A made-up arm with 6 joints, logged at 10 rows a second.
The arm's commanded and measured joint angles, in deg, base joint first. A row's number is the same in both.
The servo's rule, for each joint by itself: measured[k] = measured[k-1] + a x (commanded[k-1-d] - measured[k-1]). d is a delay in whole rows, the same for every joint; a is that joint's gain. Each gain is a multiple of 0.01, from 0.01 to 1. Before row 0 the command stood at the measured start. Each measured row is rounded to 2 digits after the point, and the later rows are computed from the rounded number. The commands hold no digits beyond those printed.
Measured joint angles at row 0:
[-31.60 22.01 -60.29 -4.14 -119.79 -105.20]
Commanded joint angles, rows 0 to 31:
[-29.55 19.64 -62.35 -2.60 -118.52 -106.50]
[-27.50 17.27 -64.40 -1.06 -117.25 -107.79]
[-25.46 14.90 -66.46 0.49 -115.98 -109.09]
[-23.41 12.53 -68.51 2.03 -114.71 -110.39]
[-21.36 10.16 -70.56 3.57 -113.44 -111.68]
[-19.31 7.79 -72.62 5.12 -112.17 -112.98]
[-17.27 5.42 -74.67 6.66 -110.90 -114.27]
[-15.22 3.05 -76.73 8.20 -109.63 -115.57]
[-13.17 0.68 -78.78 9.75 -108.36 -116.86]
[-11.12 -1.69 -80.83 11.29 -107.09 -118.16]
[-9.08 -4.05 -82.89 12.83 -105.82 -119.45]
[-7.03 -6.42 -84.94 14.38 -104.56 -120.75]
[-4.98 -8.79 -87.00 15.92 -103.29 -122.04]
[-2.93 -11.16 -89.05 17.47 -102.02 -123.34]
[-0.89 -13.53 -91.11 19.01 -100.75 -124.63]
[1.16 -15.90 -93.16 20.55 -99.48 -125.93]
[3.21 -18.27 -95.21 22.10 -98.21 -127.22]
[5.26 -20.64 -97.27 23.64 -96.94 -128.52]
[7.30 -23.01 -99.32 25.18 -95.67 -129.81]
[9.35 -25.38 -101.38 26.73 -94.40 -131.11]
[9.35 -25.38 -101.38 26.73 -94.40 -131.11]
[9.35 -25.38 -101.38 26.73 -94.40 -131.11]
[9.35 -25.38 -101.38 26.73 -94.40 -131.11]
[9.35 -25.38 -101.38 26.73 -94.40 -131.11]
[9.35 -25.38 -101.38 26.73 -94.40 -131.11]
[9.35 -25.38 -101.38 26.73 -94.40 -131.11]
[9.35 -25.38 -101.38 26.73 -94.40 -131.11]
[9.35 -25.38 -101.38 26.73 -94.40 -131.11]
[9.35 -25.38 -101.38 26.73 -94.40 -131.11]
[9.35 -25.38 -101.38 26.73 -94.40 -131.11]
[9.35 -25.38 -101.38 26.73 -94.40 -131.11]
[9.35 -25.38 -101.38 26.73 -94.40 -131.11]
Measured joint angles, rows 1 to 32:
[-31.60 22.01 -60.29 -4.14 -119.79 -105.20]
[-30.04 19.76 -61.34 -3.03 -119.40 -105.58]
[-28.11 17.39 -62.90 -1.61 -118.73 -106.22]
[-26.10 15.02 -64.72 -0.10 -117.88 -107.05]
[-24.06 12.65 -66.65 1.43 -116.90 -108.02]
[-22.01 10.28 -68.64 2.97 -115.83 -109.08]
[-19.96 7.91 -70.67 4.52 -114.70 -110.21]
[-17.92 5.54 -72.71 6.06 -113.52 -111.39]
[-15.87 3.17 -74.76 7.60 -112.31 -112.60]
[-13.82 0.80 -76.81 9.15 -111.09 -113.84]
[-11.77 -1.57 -78.86 10.69 -109.85 -115.09]
[-9.73 -3.93 -80.92 12.23 -108.60 -116.35]
[-7.68 -6.30 -82.97 13.78 -107.35 -117.63]
[-5.63 -8.67 -85.03 15.32 -106.09 -118.91]
[-3.58 -11.04 -87.08 16.87 -104.83 -120.19]
[-1.54 -13.41 -89.14 18.41 -103.57 -121.48]
[0.51 -15.78 -91.19 19.95 -102.30 -122.77]
[2.56 -18.15 -93.24 21.50 -101.03 -124.06]
[4.61 -20.52 -95.30 23.04 -99.76 -125.35]
[6.65 -22.89 -97.35 24.58 -98.49 -126.64]
[8.70 -25.26 -99.41 26.13 -97.22 -127.94]
[9.19 -25.37 -100.41 26.56 -96.35 -128.86]
[9.31 -25.38 -100.90 26.68 -95.75 -129.51]
[9.34 -25.38 -101.14 26.72 -95.33 -129.97]
[9.35 -25.38 -101.26 26.73 -95.04 -130.30]
[9.35 -25.38 -101.32 26.73 -94.84 -130.53]
[9.35 -25.38 -101.35 26.73 -94.70 -130.70]
[9.35 -25.38 -101.37 26.73 -94.61 -130.82]
[9.35 -25.38 -101.38 26.73 -94.54 -130.90]
[9.35 -25.38 -101.38 26.73 -94.50 -130.96]
[9.35 -25.38 -101.38 26.73 -94.47 -131.00]
[9.35 -25.38 -101.38 26.73 -94.45 -131.03]
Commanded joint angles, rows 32 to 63:
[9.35 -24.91 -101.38 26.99 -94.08 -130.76]
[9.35 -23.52 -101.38 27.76 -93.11 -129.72]
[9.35 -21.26 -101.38 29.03 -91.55 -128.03]
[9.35 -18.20 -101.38 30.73 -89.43 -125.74]
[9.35 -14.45 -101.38 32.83 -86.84 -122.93]
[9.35 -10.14 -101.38 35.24 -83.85 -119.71]
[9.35 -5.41 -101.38 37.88 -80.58 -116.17]
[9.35 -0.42 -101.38 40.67 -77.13 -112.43]
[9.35 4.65 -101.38 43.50 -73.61 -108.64]
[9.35 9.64 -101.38 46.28 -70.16 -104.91]
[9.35 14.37 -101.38 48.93 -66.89 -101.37]
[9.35 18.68 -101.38 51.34 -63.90 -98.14]
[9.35 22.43 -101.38 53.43 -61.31 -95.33]
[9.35 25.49 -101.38 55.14 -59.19 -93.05]
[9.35 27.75 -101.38 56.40 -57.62 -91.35]
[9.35 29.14 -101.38 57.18 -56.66 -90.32]
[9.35 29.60 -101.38 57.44 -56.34 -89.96]
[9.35 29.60 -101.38 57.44 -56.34 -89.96]
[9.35 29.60 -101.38 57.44 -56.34 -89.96]
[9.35 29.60 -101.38 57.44 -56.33 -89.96]
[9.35 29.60 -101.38 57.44 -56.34 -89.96]
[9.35 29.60 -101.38 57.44 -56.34 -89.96]
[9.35 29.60 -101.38 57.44 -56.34 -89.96]
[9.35 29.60 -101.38 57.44 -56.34 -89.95]
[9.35 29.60 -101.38 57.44 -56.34 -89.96]
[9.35 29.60 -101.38 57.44 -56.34 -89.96]
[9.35 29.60 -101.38 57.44 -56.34 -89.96]
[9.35 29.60 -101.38 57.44 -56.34 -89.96]
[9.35 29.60 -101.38 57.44 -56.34 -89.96]
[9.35 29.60 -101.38 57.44 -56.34 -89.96]
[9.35 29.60 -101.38 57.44 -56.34 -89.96]
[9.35 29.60 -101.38 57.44 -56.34 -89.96]
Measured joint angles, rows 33 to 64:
[9.35 -25.38 -101.38 26.73 -94.43 -131.05]
[9.35 -24.93 -101.38 26.92 -94.32 -130.97]
[9.35 -23.59 -101.38 27.52 -93.94 -130.61]
[9.35 -21.38 -101.38 28.61 -93.20 -129.86]
[9.35 -18.36 -101.38 30.14 -92.03 -128.67]
[9.35 -14.65 -101.38 32.08 -90.42 -127.01]
[9.35 -10.37 -101.38 34.36 -88.38 -124.89]
[9.35 -5.66 -101.38 36.89 -85.96 -122.36]
[9.35 -0.68 -101.38 39.61 -83.22 -119.48]
[9.35 4.38 -101.38 42.41 -80.24 -116.34]
[9.35 9.38 -101.38 45.20 -77.12 -113.03]
[9.35 14.12 -101.38 47.89 -73.95 -109.65]
[9.35 18.45 -101.38 50.37 -70.83 -106.31]
[9.35 22.23 -101.38 52.57 -67.88 -103.13]
[9.35 25.33 -101.38 54.42 -65.19 -100.21]
[9.35 27.63 -101.38 55.85 -62.84 -97.64]
[9.35 29.06 -101.38 56.81 -60.92 -95.52]
[9.35 29.57 -101.38 57.26 -59.50 -93.91]
[9.35 29.60 -101.38 57.39 -58.52 -92.76]
[9.35 29.60 -101.38 57.43 -57.84 -91.95]
[9.35 29.60 -101.38 57.44 -57.37 -91.37]
[9.35 29.60 -101.38 57.44 -57.05 -90.96]
[9.35 29.60 -101.38 57.44 -56.83 -90.67]
[9.35 29.60 -101.38 57.44 -56.68 -90.46]
[9.35 29.60 -101.38 57.44 -56.57 -90.31]
[9.35 29.60 -101.38 57.44 -56.50 -90.21]
[9.35 29.60 -101.38 57.44 -56.45 -90.14]
[9.35 29.60 -101.38 57.44 -56.42 -90.09]
[9.35 29.60 -101.38 57.44 -56.40 -90.05]
[9.35 29.60 -101.38 57.44 -56.38 -90.02]
[9.35 29.60 -101.38 57.44 -56.37 -90.00]
[9.35 29.60 -101.38 57.44 -56.36 -89.99]

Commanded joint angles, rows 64 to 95:
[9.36 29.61 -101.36 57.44 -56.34 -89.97]
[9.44 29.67 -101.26 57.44 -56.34 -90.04]
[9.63 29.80 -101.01 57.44 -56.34 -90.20]
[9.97 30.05 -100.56 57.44 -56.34 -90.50]
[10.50 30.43 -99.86 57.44 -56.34 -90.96]
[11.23 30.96 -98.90 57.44 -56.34 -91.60]
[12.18 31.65 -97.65 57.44 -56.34 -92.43]
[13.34 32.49 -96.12 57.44 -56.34 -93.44]
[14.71 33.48 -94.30 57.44 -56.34 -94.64]
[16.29 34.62 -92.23 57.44 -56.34 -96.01]
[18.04 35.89 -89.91 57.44 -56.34 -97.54]
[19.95 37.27 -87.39 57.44 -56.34 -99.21]
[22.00 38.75 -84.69 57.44 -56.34 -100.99]
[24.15 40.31 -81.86 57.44 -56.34 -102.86]
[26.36 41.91 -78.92 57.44 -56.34 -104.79]
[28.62 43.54 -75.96 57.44 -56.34 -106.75]
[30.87 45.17 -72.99 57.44 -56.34 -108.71]
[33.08 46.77 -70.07 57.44 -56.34 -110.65]
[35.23 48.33 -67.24 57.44 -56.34 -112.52]
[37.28 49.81 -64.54 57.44 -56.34 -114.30]
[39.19 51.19 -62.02 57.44 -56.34 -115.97]
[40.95 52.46 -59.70 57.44 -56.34 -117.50]
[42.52 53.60 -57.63 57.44 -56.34 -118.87]
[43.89 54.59 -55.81 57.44 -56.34 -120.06]
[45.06 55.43 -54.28 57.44 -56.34 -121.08]
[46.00 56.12 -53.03 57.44 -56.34 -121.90]
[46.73 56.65 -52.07 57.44 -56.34 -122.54]
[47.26 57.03 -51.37 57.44 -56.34 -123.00]
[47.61 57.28 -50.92 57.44 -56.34 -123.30]
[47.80 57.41 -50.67 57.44 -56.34 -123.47]
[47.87 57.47 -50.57 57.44 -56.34 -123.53]
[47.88 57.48 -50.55 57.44 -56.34 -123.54]
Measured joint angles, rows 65 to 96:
[9.35 29.60 -101.38 57.44 -56.35 -89.98]
[9.36 29.61 -101.37 57.44 -56.35 -89.98]
[9.42 29.67 -101.31 57.44 -56.35 -90.00]
[9.58 29.79 -101.16 57.44 -56.35 -90.06]
[9.88 30.04 -100.85 57.44 -56.35 -90.19]
[10.35 30.41 -100.35 57.44 -56.35 -90.41]
[11.02 30.93 -99.61 57.44 -56.35 -90.76]
[11.90 31.61 -98.61 57.44 -56.35 -91.24]
[12.99 32.45 -97.34 57.44 -56.35 -91.88]
[14.30 33.43 -95.79 57.44 -56.35 -92.68]
[15.81 34.56 -93.97 57.44 -56.35 -93.65]
[17.50 35.82 -91.90 57.44 -56.35 -94.78]
[19.36 37.20 -89.60 57.44 -56.35 -96.06]
[21.37 38.67 -87.10 57.44 -56.35 -97.49]
[23.48 40.23 -84.43 57.44 -56.35 -99.05]
[25.67 41.83 -81.62 57.44 -56.35 -100.71]
[27.91 43.45 -78.73 57.44 -56.35 -102.46]
[30.16 45.08 -75.80 57.44 -56.35 -104.27]
[32.38 46.69 -72.88 57.44 -56.35 -106.12]
[34.55 48.25 -70.00 57.44 -56.35 -107.98]
[36.62 49.73 -67.22 57.44 -56.35 -109.81]
[38.57 51.12 -64.57 57.44 -56.35 -111.60]
[40.38 52.39 -62.09 57.44 -56.35 -113.31]
[42.01 53.54 -59.82 57.44 -56.35 -114.92]
[43.44 54.54 -57.77 57.44 -56.35 -116.41]
[44.67 55.39 -55.99 57.44 -56.35 -117.76]
[45.68 56.08 -54.48 57.44 -56.35 -118.96]
[46.48 56.62 -53.25 57.44 -56.35 -120.00]
[47.07 57.01 -52.29 57.44 -56.35 -120.87]
[47.48 57.27 -51.59 57.44 -56.35 -121.57]
[47.72 57.40 -51.12 57.44 -56.35 -122.12]
[47.83 57.47 -50.84 57.44 -56.35 -122.53]

